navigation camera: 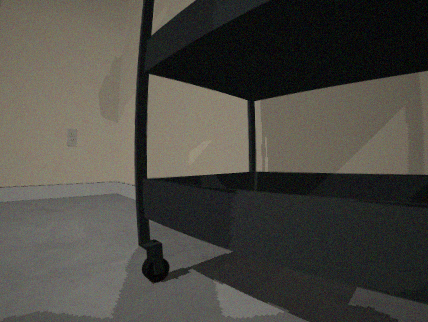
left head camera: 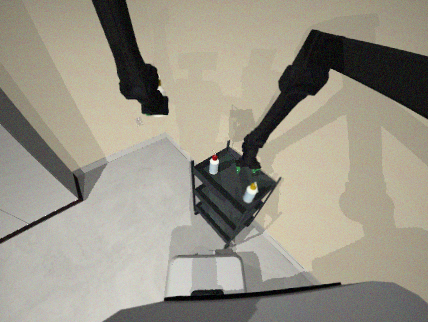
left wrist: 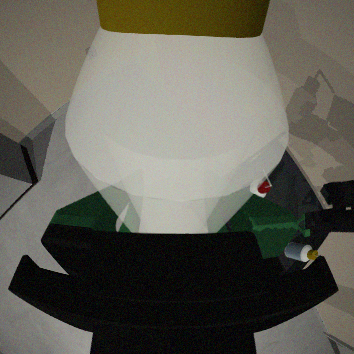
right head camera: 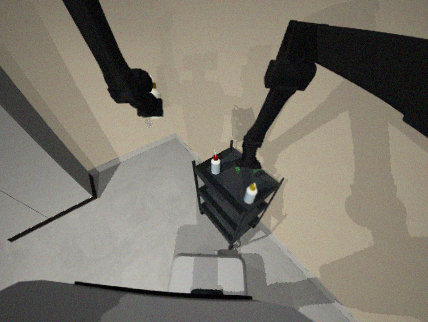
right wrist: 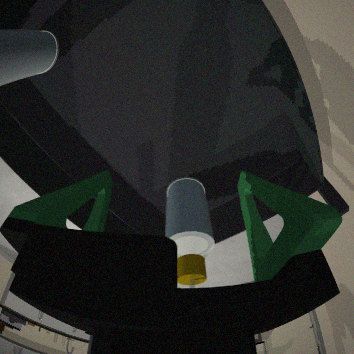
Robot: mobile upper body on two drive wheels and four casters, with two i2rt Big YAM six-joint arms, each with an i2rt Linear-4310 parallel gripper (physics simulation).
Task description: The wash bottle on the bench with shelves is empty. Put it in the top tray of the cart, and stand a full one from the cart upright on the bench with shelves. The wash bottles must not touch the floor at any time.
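Places are measured from the left arm's base along level axes (x down, y right, z back), in metres.
Where they show: left gripper, fingertip midpoint: (left head camera: 161,111) (left wrist: 173,176) (right head camera: 158,112); right gripper, fingertip midpoint: (left head camera: 245,172) (left wrist: 305,221) (right head camera: 245,173) (right wrist: 174,177).
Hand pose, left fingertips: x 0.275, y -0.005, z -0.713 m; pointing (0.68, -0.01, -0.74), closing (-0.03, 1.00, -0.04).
After its pixels a point has its place.
My left gripper (left head camera: 156,111) {x 0.275, y -0.006, z -0.712 m} (right head camera: 152,111) {x 0.275, y -0.006, z -0.712 m} is shut on a pale wash bottle (left head camera: 160,89) {x 0.173, y 0.009, z -0.702 m} (right head camera: 156,93) {x 0.178, y 0.013, z -0.701 m} (left wrist: 175,110) with a yellow cap, raised left of the cart. My right gripper (left head camera: 247,170) {x 0.631, y 0.441, z -0.660 m} (right head camera: 247,170) {x 0.631, y 0.441, z -0.660 m} (right wrist: 174,177) {x 0.631, y 0.441, z -0.660 m} is open, low over the cart's top tray (right wrist: 135,110) {x 0.747, y 0.392, z -0.674 m}. A yellow-capped wash bottle (left head camera: 250,193) {x 0.646, y 0.451, z -0.524 m} (right head camera: 251,194) {x 0.644, y 0.458, z -0.522 m} (left wrist: 298,251) {x 0.658, y 0.436, z -0.557 m} (right wrist: 189,215) {x 0.670, y 0.463, z -0.579 m} with grey-blue contents stands in that tray. In the right wrist view it shows between the open fingers, not gripped. A red-capped wash bottle (left head camera: 214,166) {x 0.666, y 0.261, z -0.736 m} (right head camera: 215,166) {x 0.666, y 0.260, z -0.736 m} (left wrist: 260,189) {x 0.608, y 0.247, z -0.757 m} stands near the tray's left corner. The bench with shelves cannot be made out clearly.
The dark cart (navigation camera: 142,125) {x 1.115, y 0.124, z -0.742 m} has three tiers and stands near the beige walls. A caster (navigation camera: 156,269) {x 1.379, y 0.142, z -0.734 m} shows at its foot. A pale surface with a dark edge (left head camera: 40,221) {x 1.394, y -1.418, z -0.597 m} (right head camera: 52,216) {x 1.296, y -1.384, z -0.554 m} is at the left. A light rounded panel (left head camera: 180,275) {x 1.150, y 0.049, z -0.191 m} (right head camera: 182,272) {x 1.150, y 0.052, z -0.196 m} lies below the cart in the head views.
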